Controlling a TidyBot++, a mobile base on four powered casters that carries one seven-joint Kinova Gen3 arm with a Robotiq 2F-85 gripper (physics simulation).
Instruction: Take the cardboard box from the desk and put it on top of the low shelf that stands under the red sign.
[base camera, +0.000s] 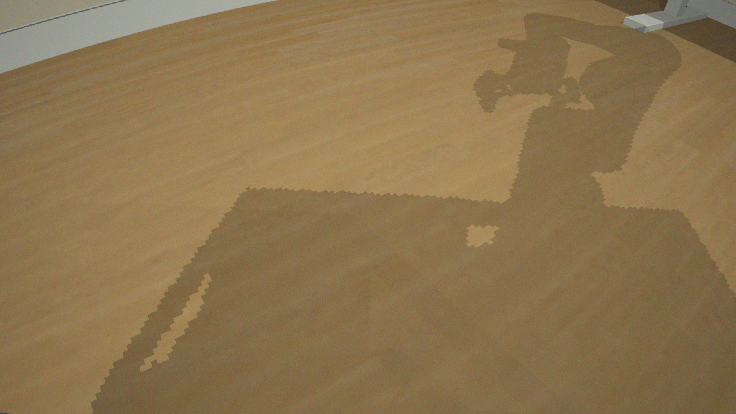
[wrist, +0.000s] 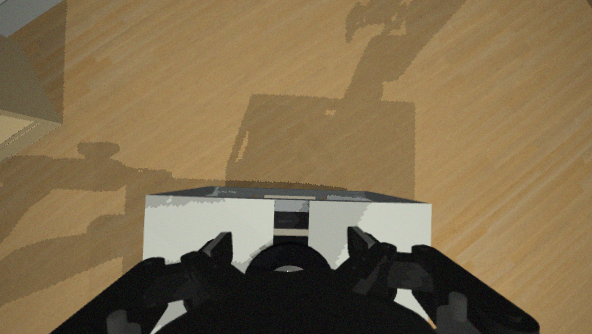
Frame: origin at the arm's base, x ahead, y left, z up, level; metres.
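Where they show: gripper, fingertip midpoint: (wrist: 290, 242).
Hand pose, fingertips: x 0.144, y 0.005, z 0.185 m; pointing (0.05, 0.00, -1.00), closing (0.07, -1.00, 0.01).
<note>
After its pixels a point has its place.
My gripper (wrist: 290, 242) {z 0.185, x 0.144, y 0.005 m} is open and empty in the wrist view. Its two black fingers stand wide apart above the white top of my own base (wrist: 200, 220) {z -0.014, x 0.112, y 0.154 m}. The cardboard box, the desk top, the low shelf and the red sign cannot be made out in either view. The gripper does not show in the base camera view, though the shadow of my arm and base lies on the wood floor there.
A white foot of some furniture (base camera: 643, 21) stands on the floor at the top right of the base camera view. A pale skirting (base camera: 77, 36) {z -0.366, x 0.970, y 0.714 m} runs along the wall at the top left. A grey-sided piece of furniture (wrist: 25, 85) {z -0.333, x 0.467, y 0.920 m} cuts in at the wrist view's left edge.
</note>
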